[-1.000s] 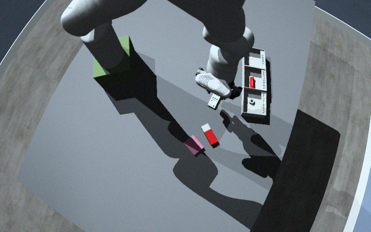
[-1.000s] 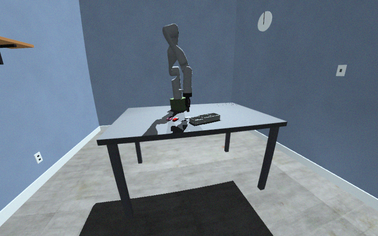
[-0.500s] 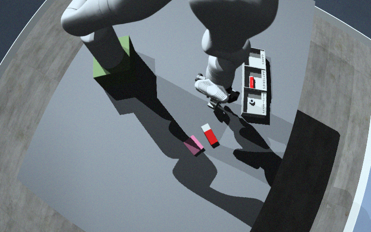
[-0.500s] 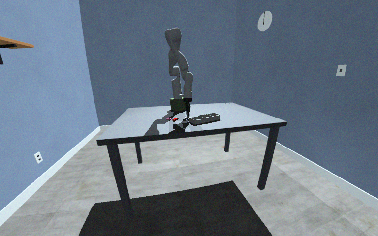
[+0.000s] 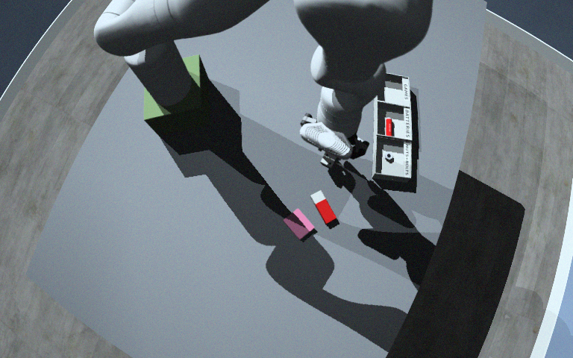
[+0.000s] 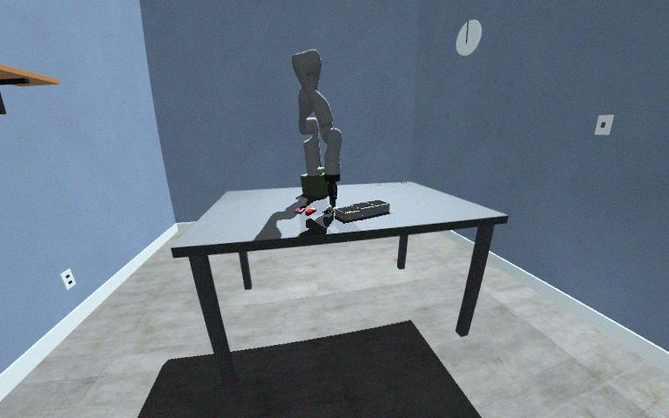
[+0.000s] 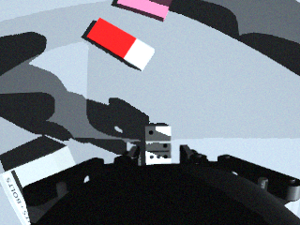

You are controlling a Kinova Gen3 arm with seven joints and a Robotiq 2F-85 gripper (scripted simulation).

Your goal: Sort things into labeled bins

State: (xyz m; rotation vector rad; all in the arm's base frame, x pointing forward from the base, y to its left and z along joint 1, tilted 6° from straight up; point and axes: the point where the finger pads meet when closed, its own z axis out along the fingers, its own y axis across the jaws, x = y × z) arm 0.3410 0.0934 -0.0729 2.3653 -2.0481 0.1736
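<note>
Right now the white domino is 30 mm below my hand. From my hand the other things lie so: red battery (80 mm ahead, 130 mm to the left, 20 mm below); then red-and-white eraser (50 mm ahead, 100 mm to the right, 30 mm below); then nut (110 mm ahead, 70 mm to the left, 20 mm below).
</note>
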